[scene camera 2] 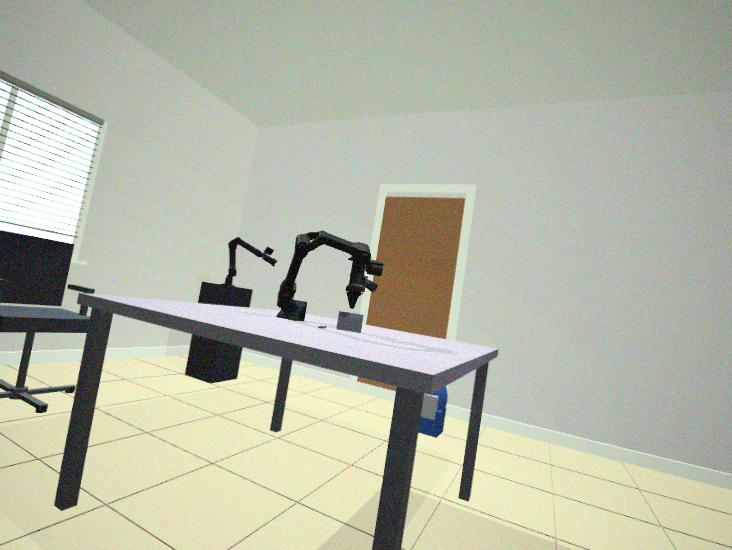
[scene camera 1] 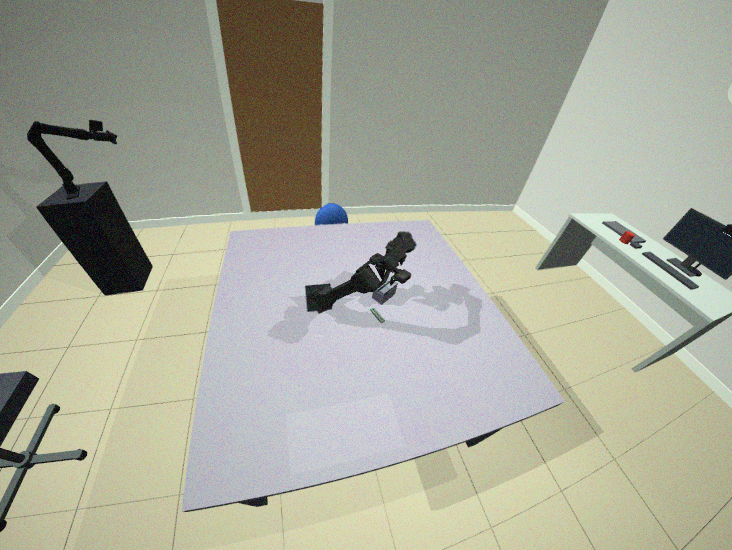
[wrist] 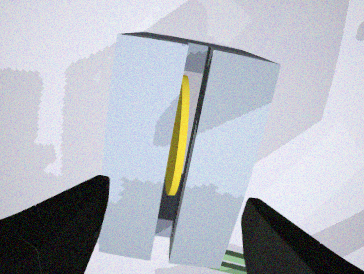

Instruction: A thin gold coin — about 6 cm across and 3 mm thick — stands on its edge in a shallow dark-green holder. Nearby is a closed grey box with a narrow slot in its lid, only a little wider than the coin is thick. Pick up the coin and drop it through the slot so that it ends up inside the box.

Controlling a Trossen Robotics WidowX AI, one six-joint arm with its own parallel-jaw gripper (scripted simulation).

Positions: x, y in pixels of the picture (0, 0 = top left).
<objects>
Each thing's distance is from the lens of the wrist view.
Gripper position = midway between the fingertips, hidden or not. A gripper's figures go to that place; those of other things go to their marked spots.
gripper (wrist: 177, 199): 0.10 m
gold coin (wrist: 174, 168): 0.13 m
</objects>
